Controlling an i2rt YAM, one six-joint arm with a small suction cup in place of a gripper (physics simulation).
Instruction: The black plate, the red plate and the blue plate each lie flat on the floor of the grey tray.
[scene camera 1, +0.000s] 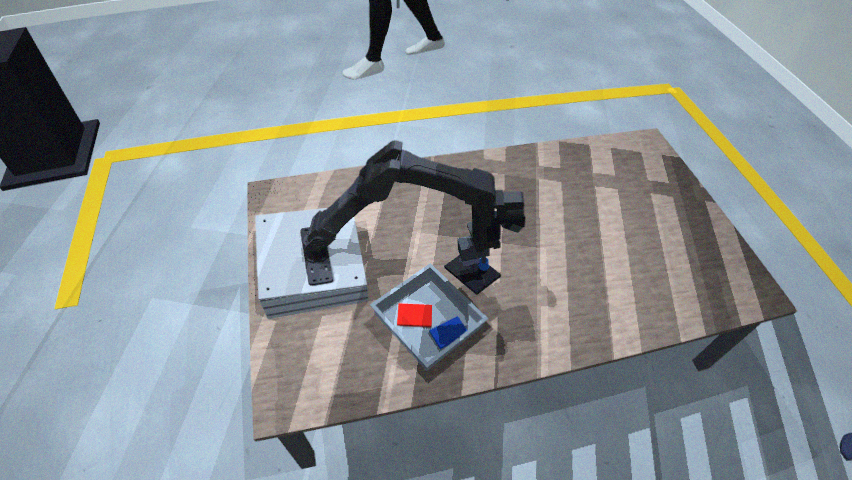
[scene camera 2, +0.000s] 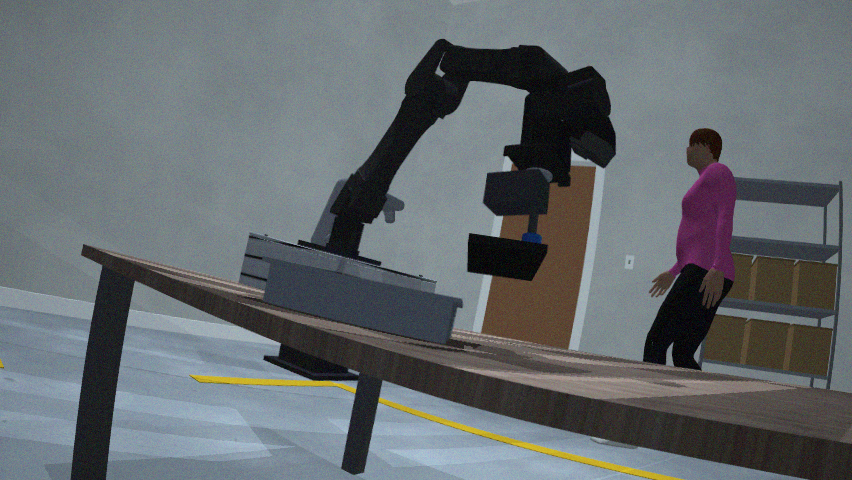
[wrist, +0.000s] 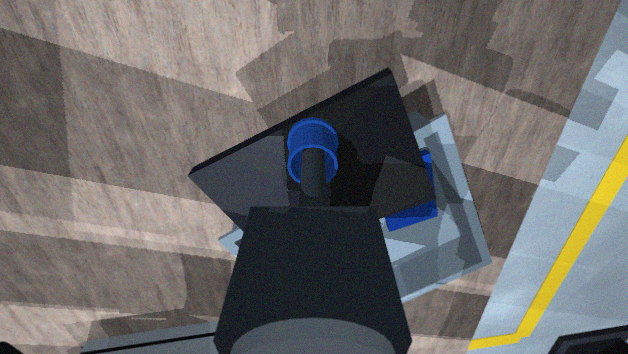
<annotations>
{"suction cup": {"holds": "black plate"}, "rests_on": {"blue plate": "grey tray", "red plate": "grey tray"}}
</annotations>
